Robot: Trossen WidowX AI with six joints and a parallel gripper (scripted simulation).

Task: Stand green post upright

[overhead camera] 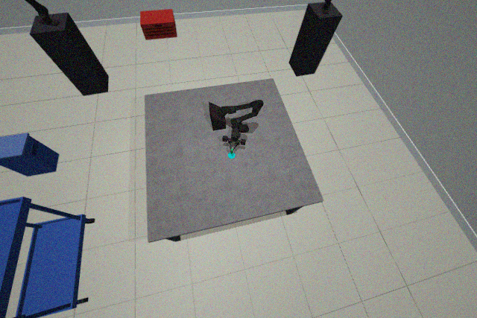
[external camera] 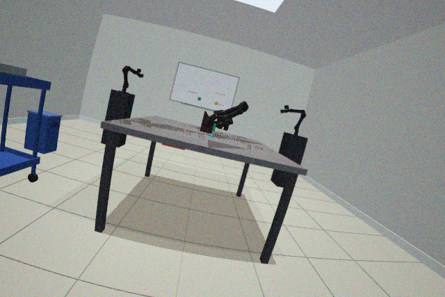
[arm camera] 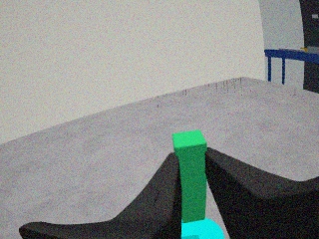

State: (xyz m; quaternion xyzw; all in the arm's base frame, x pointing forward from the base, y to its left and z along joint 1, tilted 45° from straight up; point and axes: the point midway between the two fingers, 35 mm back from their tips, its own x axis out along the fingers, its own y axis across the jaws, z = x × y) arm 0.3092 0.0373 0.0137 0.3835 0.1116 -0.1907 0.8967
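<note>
Right now my gripper tip is 10 cm above the cyan circle. From my gripper tip the other things lie so: green post (2 cm below).
</note>
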